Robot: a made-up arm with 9 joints. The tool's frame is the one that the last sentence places.
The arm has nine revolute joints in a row. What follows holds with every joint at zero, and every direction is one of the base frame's.
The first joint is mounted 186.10 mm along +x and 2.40 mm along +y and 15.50 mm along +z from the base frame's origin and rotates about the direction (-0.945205, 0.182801, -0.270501).
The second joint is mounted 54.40 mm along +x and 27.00 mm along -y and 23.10 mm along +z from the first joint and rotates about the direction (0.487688, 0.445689, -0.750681).
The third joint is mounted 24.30 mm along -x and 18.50 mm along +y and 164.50 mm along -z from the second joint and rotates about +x.
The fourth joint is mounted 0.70 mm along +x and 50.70 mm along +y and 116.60 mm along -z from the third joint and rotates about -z.
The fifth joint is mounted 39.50 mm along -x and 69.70 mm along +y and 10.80 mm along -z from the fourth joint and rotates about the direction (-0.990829, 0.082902, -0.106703).
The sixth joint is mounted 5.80 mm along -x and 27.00 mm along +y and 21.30 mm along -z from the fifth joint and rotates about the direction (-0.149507, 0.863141, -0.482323).
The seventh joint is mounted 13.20 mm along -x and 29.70 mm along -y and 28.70 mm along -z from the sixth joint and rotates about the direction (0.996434, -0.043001, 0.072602).
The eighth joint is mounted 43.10 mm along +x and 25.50 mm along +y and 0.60 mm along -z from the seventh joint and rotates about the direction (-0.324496, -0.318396, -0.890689).
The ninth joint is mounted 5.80 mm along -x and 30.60 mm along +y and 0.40 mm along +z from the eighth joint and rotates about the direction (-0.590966, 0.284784, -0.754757).
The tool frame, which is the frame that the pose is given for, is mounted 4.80 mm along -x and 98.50 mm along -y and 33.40 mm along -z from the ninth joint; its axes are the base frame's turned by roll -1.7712, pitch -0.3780 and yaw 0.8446 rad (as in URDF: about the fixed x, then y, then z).
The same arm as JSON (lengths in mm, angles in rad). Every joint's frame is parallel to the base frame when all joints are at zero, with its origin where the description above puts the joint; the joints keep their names.
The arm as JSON. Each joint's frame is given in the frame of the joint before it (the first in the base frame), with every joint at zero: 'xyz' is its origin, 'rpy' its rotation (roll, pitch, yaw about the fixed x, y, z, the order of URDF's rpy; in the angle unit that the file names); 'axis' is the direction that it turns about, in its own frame. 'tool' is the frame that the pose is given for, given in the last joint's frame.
{"units": {"length": "mm", "angle": "rad"}, "joints": [{"name": "joint 1", "type": "revolute", "origin": {"xyz": [186.1, 2.4, 15.5], "rpy": [0.0, 0.0, 0.0]}, "axis": [-0.945205, 0.182801, -0.270501]}, {"name": "joint 2", "type": "revolute", "origin": {"xyz": [54.4, -27.0, 23.1], "rpy": [0.0, 0.0, 0.0]}, "axis": [0.487688, 0.445689, -0.750681]}, {"name": "joint 3", "type": "revolute", "origin": {"xyz": [-24.3, 18.5, -164.5], "rpy": [0.0, 0.0, 0.0]}, "axis": [1.0, 0.0, 0.0]}, {"name": "joint 4", "type": "revolute", "origin": {"xyz": [0.7, 50.7, -116.6], "rpy": [0.0, 0.0, 0.0]}, "axis": [0.0, 0.0, -1.0]}, {"name": "joint 5", "type": "revolute", "origin": {"xyz": [-39.5, 69.7, -10.8], "rpy": [0.0, 0.0, 0.0]}, "axis": [-0.990829, 0.082902, -0.106703]}, {"name": "joint 6", "type": "revolute", "origin": {"xyz": [-5.8, 27.0, -21.3], "rpy": [0.0, 0.0, 0.0]}, "axis": [-0.149507, 0.863141, -0.482323]}, {"name": "joint 7", "type": "revolute", "origin": {"xyz": [-13.2, -29.7, -28.7], "rpy": [0.0, 0.0, 0.0]}, "axis": [0.996434, -0.043001, 0.072602]}, {"name": "joint 8", "type": "revolute", "origin": {"xyz": [43.1, 25.5, -0.6], "rpy": [0.0, 0.0, 0.0]}, "axis": [-0.324496, -0.318396, -0.890689]}, {"name": "joint 9", "type": "revolute", "origin": {"xyz": [-5.8, 30.6, 0.4], "rpy": [0.0, 0.0, 0.0]}, "axis": [-0.590966, 0.284784, -0.754757]}], "tool": {"origin": {"xyz": [-4.8, -98.5, -33.4], "rpy": [-1.7712, -0.378, 0.8446]}}}
